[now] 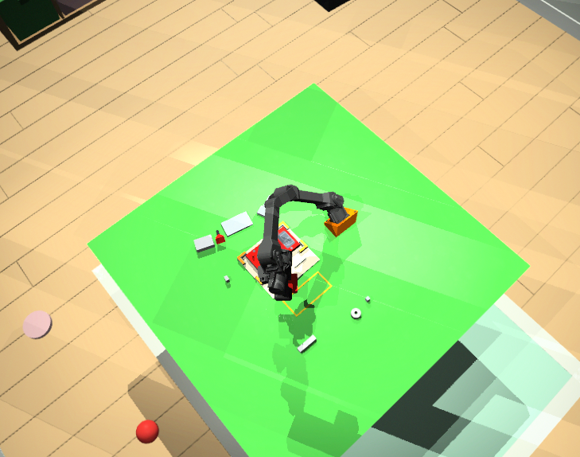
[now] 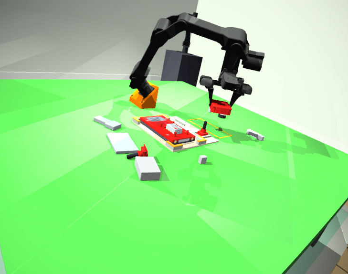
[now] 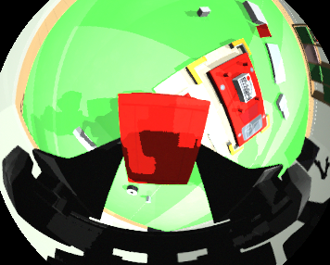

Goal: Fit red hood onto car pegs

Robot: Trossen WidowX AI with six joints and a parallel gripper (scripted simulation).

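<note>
The grey engine block lies 17 cm to the right of my gripper tip, 10 cm below it and 3 cm behind it. The rest, counted from my gripper tip: red hood right at my gripper tip.
</note>
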